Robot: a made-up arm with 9 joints.
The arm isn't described. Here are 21 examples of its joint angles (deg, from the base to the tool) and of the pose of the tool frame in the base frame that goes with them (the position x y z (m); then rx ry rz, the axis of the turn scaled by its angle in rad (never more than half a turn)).
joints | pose
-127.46 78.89 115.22 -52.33 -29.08 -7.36 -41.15 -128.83 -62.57 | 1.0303 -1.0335 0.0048 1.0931 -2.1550 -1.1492
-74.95 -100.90 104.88 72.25 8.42 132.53 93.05 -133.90 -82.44 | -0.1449 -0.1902 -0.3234 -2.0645 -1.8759 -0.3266
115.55 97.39 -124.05 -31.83 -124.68 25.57 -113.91 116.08 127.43 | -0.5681 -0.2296 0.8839 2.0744 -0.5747 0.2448
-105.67 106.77 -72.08 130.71 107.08 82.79 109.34 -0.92 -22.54 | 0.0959 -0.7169 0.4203 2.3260 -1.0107 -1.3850
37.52 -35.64 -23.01 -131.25 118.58 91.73 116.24 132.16 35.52 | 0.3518 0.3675 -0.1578 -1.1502 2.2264 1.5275
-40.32 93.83 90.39 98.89 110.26 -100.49 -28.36 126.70 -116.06 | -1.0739 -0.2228 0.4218 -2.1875 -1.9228 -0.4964
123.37 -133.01 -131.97 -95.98 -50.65 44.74 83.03 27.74 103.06 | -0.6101 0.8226 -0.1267 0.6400 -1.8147 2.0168
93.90 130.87 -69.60 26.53 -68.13 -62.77 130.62 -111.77 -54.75 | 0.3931 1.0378 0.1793 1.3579 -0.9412 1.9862
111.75 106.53 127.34 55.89 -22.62 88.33 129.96 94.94 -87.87 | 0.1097 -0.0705 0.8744 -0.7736 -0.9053 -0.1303
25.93 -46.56 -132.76 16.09 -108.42 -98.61 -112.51 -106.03 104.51 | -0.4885 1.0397 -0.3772 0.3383 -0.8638 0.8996
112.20 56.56 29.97 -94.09 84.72 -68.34 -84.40 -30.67 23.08 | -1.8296 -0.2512 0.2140 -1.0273 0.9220 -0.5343
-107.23 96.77 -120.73 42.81 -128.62 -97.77 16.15 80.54 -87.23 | 0.0625 -0.3726 1.0759 -1.5829 1.2916 0.0358
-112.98 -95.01 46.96 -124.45 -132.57 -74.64 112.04 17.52 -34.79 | 0.0933 -0.6524 -0.5484 -1.1805 1.2699 0.8449
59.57 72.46 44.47 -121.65 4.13 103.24 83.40 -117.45 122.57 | -0.0275 0.4933 0.8092 0.7246 1.4499 -1.1649
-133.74 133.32 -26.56 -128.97 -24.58 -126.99 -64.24 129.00 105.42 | -0.8991 -0.9948 1.2077 1.0081 -0.7702 -2.5941
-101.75 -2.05 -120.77 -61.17 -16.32 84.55 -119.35 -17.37 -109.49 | 0.1095 -0.1933 -1.0374 0.9688 -1.4894 -2.1352
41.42 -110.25 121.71 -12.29 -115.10 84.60 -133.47 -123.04 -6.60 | 1.4440 0.0354 -0.4150 1.0134 -1.6853 -0.9307
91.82 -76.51 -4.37 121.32 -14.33 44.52 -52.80 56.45 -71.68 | -1.6341 0.0210 -0.5295 -0.8525 -0.8913 -1.0591
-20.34 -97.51 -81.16 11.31 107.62 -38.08 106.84 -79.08 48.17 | 0.8558 -0.4275 0.1221 -1.9958 -0.8190 0.1847
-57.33 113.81 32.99 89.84 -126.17 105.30 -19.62 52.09 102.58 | -0.9639 -0.9468 0.7728 1.4019 0.1056 1.5803
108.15 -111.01 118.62 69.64 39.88 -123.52 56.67 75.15 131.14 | -0.2435 -0.2409 -0.3274 1.9042 0.7928 1.1656
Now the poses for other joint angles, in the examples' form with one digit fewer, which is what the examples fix.
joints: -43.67 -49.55 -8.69 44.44 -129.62 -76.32 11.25 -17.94 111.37
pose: 0.109 0.383 0.288 1.586 -2.226 0.235
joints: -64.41 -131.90 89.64 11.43 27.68 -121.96 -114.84 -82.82 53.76
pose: 0.089 -1.552 -0.357 -1.422 -1.286 -1.761
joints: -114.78 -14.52 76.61 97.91 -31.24 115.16 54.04 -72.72 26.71
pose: 0.728 0.036 -0.130 0.310 -0.715 1.479
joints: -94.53 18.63 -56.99 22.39 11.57 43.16 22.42 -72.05 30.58
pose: 0.823 0.002 -0.196 -1.055 -1.210 1.904
